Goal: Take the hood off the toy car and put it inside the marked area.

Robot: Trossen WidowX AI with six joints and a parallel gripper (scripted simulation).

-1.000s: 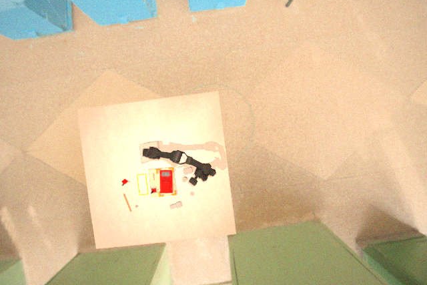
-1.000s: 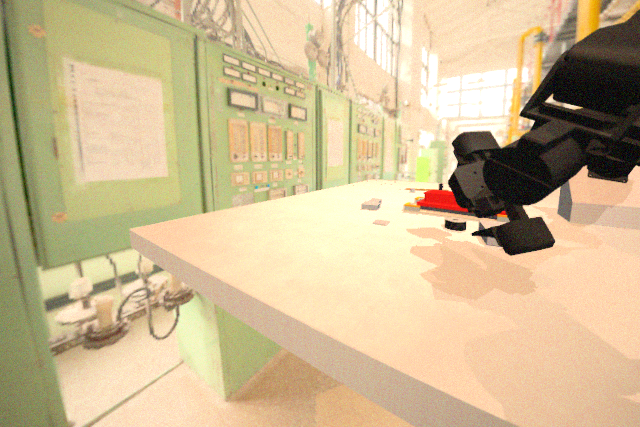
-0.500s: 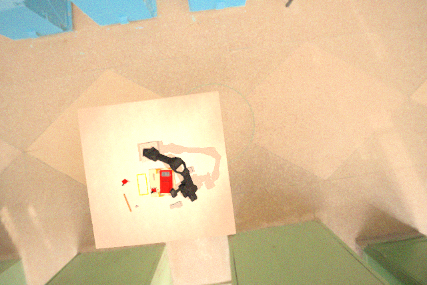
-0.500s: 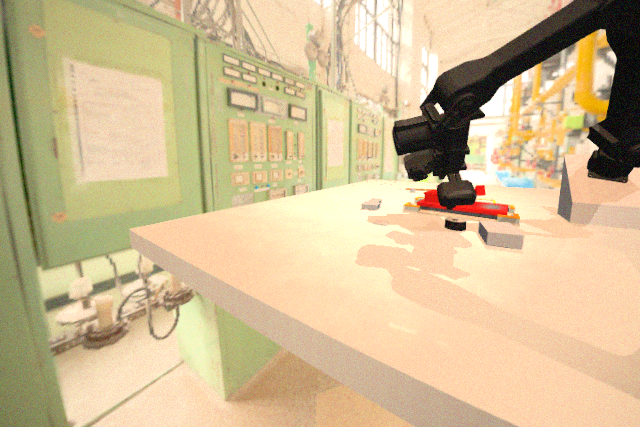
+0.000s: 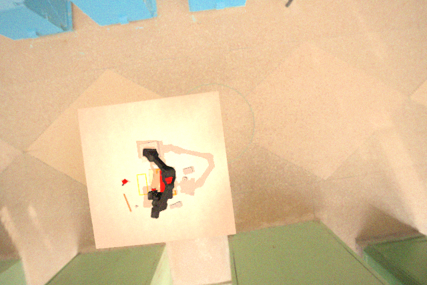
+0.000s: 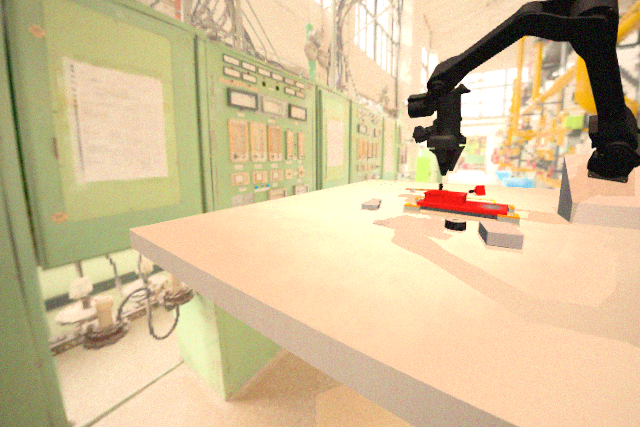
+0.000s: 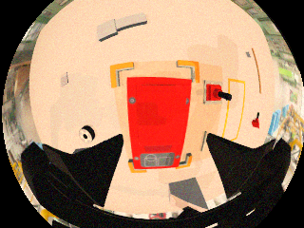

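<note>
My gripper tip is 6 cm above the red hood. Also, from my gripper tip: black wheel: 16 cm to the left, 9 cm below, 6 cm behind.
</note>
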